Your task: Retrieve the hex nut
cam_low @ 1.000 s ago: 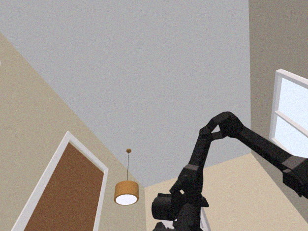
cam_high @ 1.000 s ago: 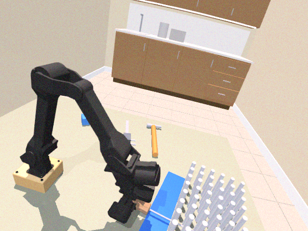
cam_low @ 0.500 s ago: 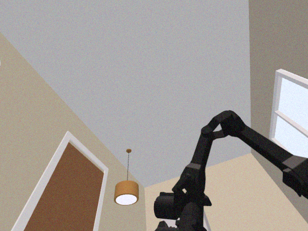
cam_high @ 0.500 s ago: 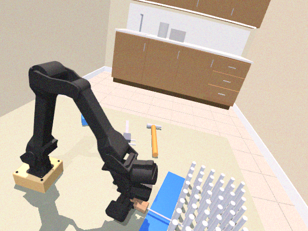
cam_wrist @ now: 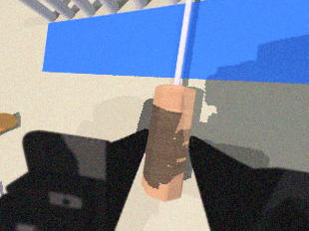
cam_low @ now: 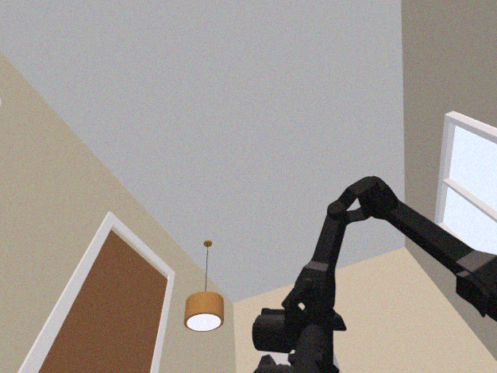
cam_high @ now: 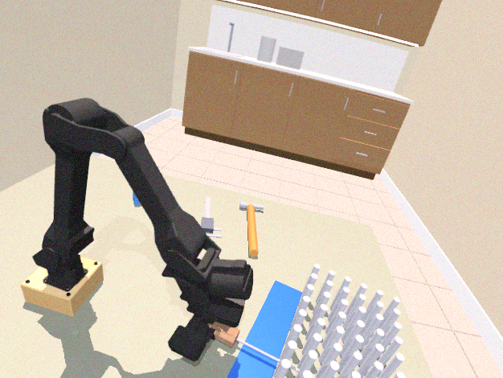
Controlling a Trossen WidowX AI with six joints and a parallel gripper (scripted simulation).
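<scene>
Now: gripper tip 10 cm short of the wooden-handled hook tool and 2 cm to the left of it. Also, from my gripper tip: hex nut (21 cm ahead, 4 cm to the right, 1 cm below); blue taped strip (11 cm ahead, 2 cm to the left, 2 cm below); small wrench (48 cm to the left, 38 cm behind, 1 cm below).
</scene>
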